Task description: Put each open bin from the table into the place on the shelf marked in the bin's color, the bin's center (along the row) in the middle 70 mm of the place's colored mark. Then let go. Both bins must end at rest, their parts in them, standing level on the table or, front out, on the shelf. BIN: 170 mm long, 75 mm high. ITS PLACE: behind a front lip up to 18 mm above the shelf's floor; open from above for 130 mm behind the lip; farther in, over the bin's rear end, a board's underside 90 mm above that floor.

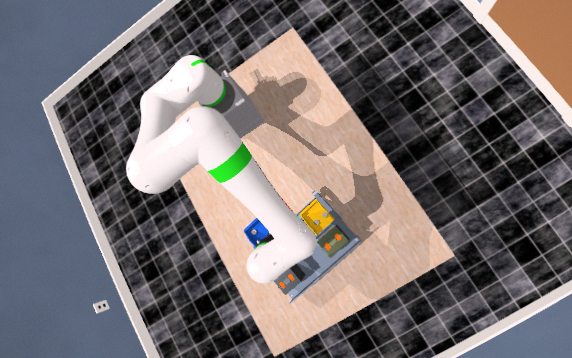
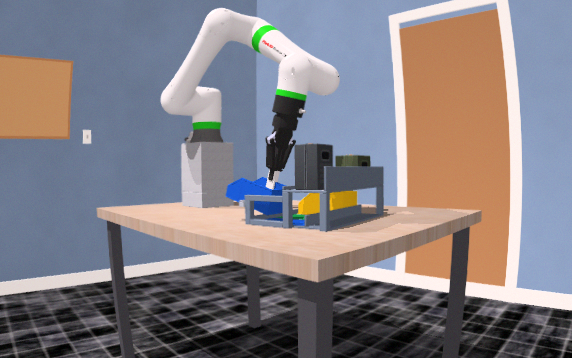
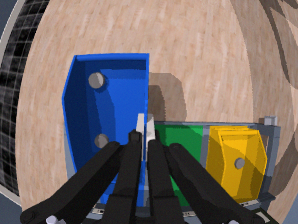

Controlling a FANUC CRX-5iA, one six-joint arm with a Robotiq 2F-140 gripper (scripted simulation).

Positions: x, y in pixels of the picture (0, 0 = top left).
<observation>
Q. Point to a yellow bin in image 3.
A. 244, 184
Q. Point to a blue bin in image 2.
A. At 236, 190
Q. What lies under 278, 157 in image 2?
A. The gripper.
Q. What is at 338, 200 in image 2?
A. A yellow bin.
</observation>
